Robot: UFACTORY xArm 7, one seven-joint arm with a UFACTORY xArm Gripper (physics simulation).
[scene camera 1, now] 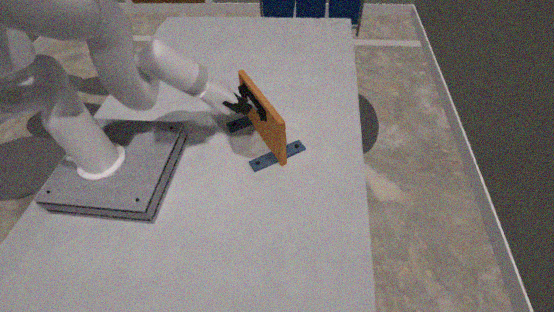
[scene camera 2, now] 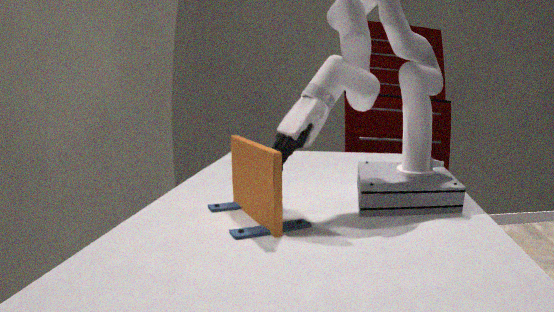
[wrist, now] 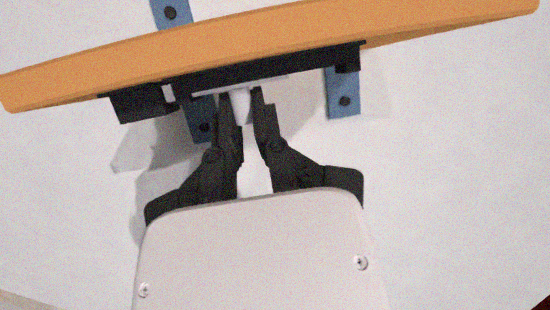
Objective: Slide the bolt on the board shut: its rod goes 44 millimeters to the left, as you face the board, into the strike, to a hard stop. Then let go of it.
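Where they show: gripper, fingertip midpoint: (scene camera 1: 247,108) (wrist: 245,103); arm's base, origin of the base link: (scene camera 1: 102,162) (scene camera 2: 415,171).
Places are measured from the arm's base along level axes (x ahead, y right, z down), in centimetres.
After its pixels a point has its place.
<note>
The orange board (scene camera 1: 272,132) @[y -9.7, x 45.9, z -3.3 cm] (scene camera 2: 252,180) @[y -19.4, x 41.8, z -2.3 cm] (wrist: 280,32) @[y -16.5, x 42.4, z -10.1 cm] stands upright. On its face are the bolt's black housing (scene camera 1: 260,107) @[y -14.4, x 42.5, z -8.0 cm] (wrist: 300,64) @[y -14.9, x 41.8, z -7.6 cm] and, at the left in the wrist view, the black strike (wrist: 140,104) @[y -22.7, x 36.4, z -7.6 cm]. A light piece of the rod (wrist: 168,93) @[y -21.5, x 37.5, z -7.1 cm] shows in the narrow gap between housing and strike; whether its end is inside the strike is hidden. The white tapered knob (wrist: 242,106) @[y -17.1, x 38.4, z -7.2 cm] sticks out of the housing's slot, with a light strip visible on both sides of it. My gripper (scene camera 1: 250,104) @[y -17.1, x 38.3, z -5.1 cm] (scene camera 2: 283,160) @[y -17.1, x 38.3, z -5.1 cm] (wrist: 245,103) @[y -17.1, x 38.3, z -5.1 cm] is shut on the knob; its tips are close to the housing.
Blue feet (scene camera 1: 259,162) @[y -6.4, x 41.9, z 5.8 cm] (scene camera 2: 250,231) @[y -27.9, x 40.8, z 6.2 cm] (wrist: 344,97) @[y -6.7, x 41.8, z 5.9 cm] with dark screws hold the board on the white table (scene camera 1: 225,240) @[y 17.0, x 36.2, z 7.0 cm] (scene camera 2: 200,275) @[y -48.4, x 45.2, z 7.0 cm]. The arm's grey base block (scene camera 1: 115,192) @[y 9.2, x 7.8, z 0.0 cm] (scene camera 2: 410,200) @[y -16.5, x 4.9, z 3.1 cm] is on the robot side. A red cabinet (scene camera 2: 380,125) stands behind it.
</note>
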